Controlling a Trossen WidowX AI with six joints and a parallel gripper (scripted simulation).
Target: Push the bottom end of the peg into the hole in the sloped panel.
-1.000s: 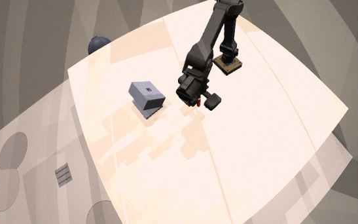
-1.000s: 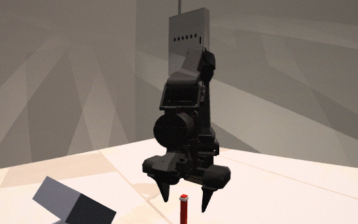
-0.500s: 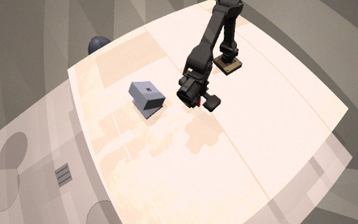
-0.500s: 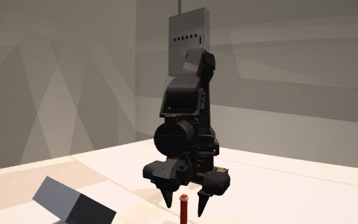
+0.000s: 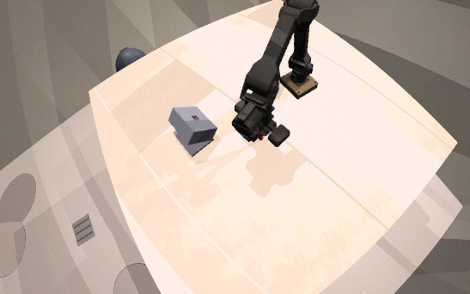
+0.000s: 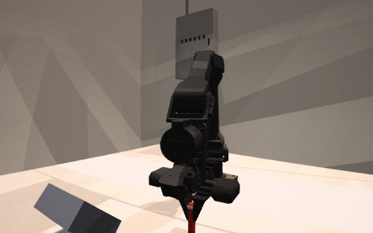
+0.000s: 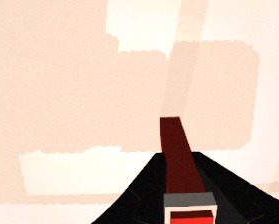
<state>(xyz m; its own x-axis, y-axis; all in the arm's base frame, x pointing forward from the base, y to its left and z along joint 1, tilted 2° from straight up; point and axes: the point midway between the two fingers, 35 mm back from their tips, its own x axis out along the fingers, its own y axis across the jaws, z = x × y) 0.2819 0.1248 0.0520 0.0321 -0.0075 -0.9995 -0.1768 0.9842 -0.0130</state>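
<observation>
My gripper tip is now 18 cm short of the grey sloped panel, 15 cm to the left of it and 3 cm below it. Round my gripper tip: red square peg (2 cm above).
</observation>
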